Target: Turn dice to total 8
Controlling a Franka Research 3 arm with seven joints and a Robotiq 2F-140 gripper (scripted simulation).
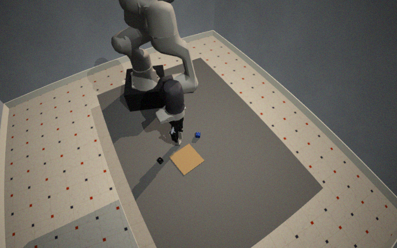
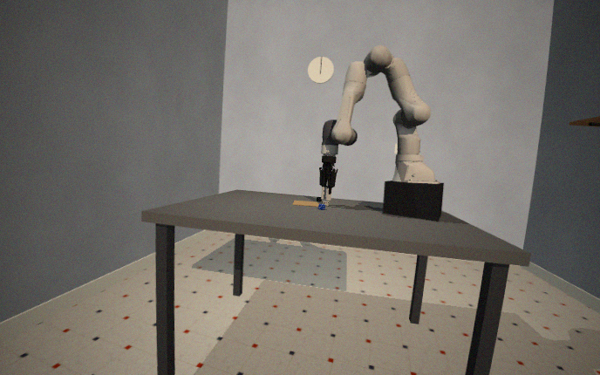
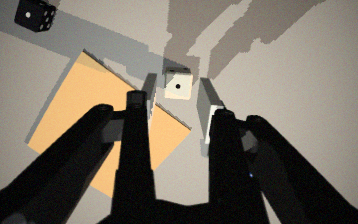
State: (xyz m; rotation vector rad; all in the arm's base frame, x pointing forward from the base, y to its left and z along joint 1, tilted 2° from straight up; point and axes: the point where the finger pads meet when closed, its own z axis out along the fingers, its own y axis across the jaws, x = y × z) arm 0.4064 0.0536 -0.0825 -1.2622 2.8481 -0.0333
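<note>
Right now my hand is 50 mm above the white die. The rest, counted from my hand: blue die: 120 mm to the left, 50 mm below; then black die: 140 mm to the right, 60 mm ahead, 50 mm below; then tan mat: 110 mm ahead, 60 mm below.
</note>
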